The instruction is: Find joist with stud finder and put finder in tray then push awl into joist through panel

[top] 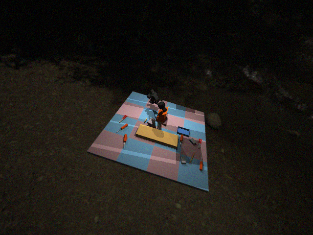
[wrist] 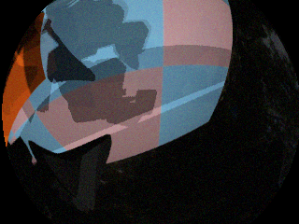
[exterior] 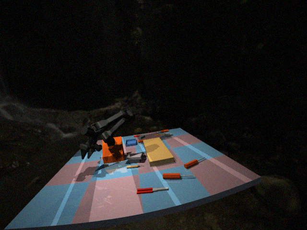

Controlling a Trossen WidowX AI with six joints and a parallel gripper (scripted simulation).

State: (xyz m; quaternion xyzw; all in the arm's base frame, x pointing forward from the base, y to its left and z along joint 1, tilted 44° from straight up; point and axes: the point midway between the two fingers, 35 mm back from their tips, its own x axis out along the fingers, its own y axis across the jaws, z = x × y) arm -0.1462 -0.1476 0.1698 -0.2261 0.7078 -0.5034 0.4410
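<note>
My gripper tip is now 33 cm short of the stud finder, 12 cm above it and 10 cm to the right of it. Round my gripper tip: awl 34 cm ahead, 12 cm below; blue tray 55 cm to the left, 34 cm ahead, 12 cm below.
</note>
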